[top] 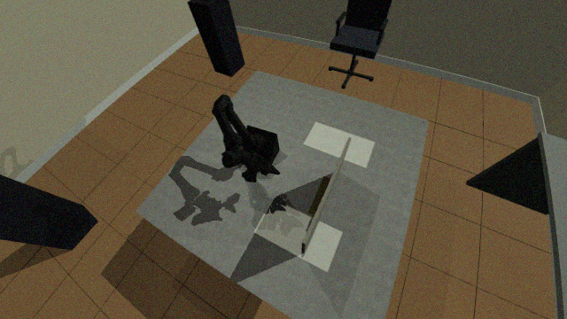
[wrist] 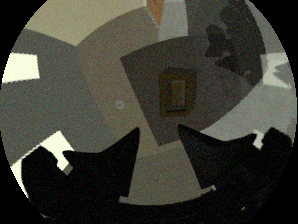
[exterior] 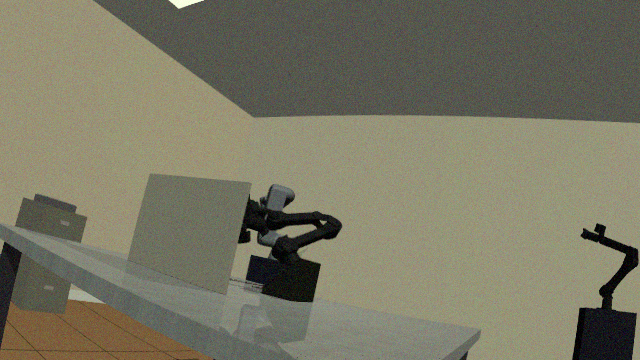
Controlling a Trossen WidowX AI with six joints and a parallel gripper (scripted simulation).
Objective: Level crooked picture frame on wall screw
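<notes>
Right now my gripper tip is 200 mm short of the picture frame, 90 mm above it and 20 mm to the right of it. Also, from my gripper tip: thin upright wall panel 210 mm ahead, 100 mm below, 30 mm to the left.
</notes>
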